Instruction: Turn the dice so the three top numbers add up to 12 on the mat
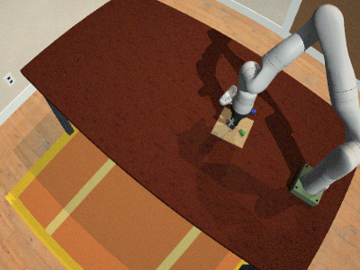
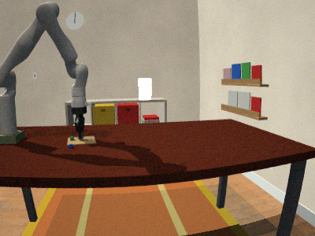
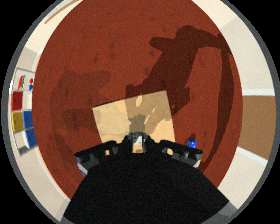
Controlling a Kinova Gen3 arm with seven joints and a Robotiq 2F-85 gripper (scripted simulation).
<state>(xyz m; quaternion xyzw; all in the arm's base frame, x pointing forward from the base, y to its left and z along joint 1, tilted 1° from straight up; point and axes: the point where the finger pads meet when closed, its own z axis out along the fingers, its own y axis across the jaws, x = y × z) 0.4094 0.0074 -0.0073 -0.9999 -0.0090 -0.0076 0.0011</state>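
Now: the white die 10 mm below my hand. From my hand the other things lie so: green die 50 mm behind, 20 mm below; then tan mat 30 mm below; then blue die 20 mm behind, 120 mm to the right, 20 mm below.
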